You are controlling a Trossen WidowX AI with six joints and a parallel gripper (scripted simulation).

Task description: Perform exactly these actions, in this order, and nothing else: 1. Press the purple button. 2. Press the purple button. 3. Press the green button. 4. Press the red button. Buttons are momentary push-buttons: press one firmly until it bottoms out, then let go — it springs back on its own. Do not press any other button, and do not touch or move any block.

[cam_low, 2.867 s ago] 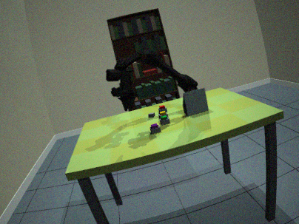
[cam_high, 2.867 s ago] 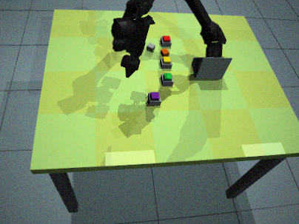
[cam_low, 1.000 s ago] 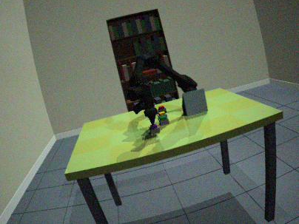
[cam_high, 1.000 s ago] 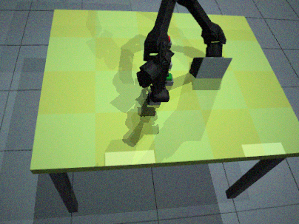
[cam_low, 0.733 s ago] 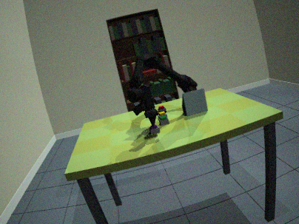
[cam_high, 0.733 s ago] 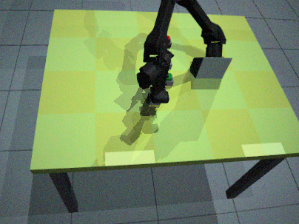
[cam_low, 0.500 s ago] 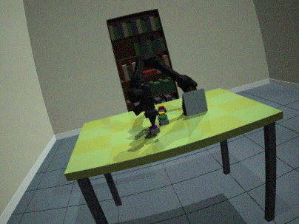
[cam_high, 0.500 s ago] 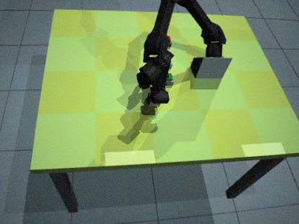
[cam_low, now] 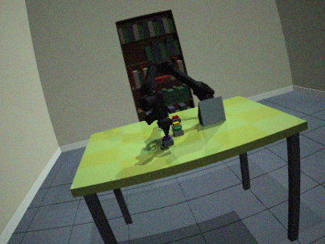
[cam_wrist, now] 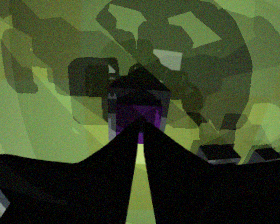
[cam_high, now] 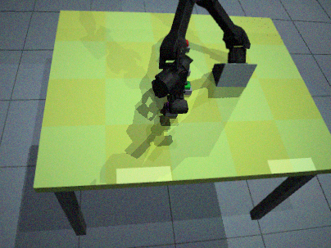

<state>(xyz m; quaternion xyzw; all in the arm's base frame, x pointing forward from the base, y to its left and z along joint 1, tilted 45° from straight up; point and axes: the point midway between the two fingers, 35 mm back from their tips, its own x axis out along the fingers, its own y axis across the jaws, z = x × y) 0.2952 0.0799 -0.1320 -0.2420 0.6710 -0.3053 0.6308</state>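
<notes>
My gripper tip is now 10 mm above the purple button. Also, from my gripper tip: orange block: 270 mm to the right, 110 mm behind, 30 mm below; then yellow button: 200 mm to the right, 90 mm behind, 10 mm below; then green button: 100 mm to the right, 80 mm behind, 10 mm below.
</notes>
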